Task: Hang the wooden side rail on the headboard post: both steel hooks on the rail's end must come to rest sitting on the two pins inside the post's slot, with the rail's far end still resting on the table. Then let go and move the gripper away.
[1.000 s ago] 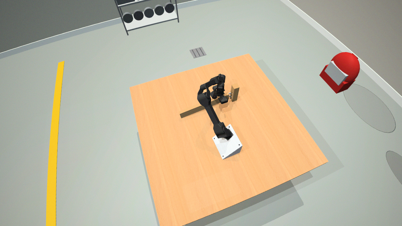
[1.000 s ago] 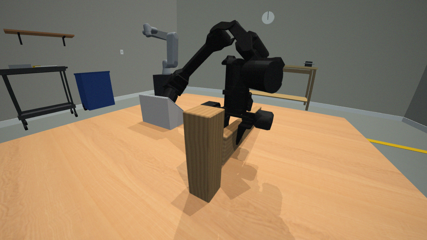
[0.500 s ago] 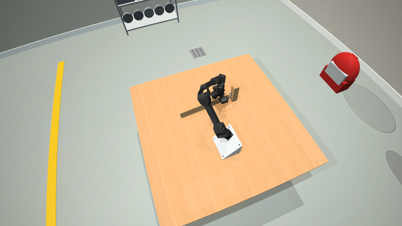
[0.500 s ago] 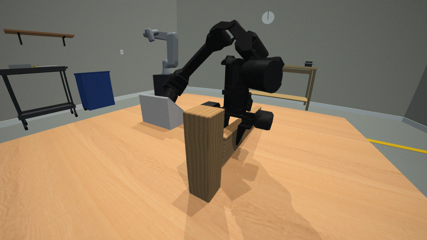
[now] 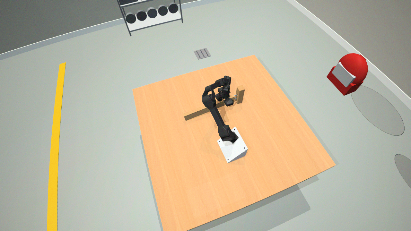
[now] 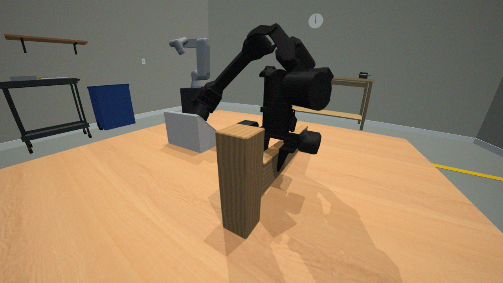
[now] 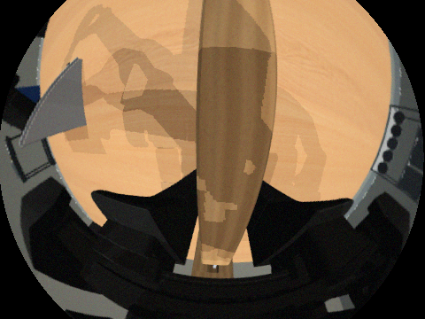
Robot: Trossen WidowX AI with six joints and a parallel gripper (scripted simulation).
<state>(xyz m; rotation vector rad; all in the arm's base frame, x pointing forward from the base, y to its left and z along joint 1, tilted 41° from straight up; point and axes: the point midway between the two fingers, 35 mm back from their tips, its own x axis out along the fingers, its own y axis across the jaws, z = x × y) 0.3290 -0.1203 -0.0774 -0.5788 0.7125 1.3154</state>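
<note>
The headboard post is 13 cm to the right of my gripper tip, 4 cm above it and 2 cm behind it.
</note>
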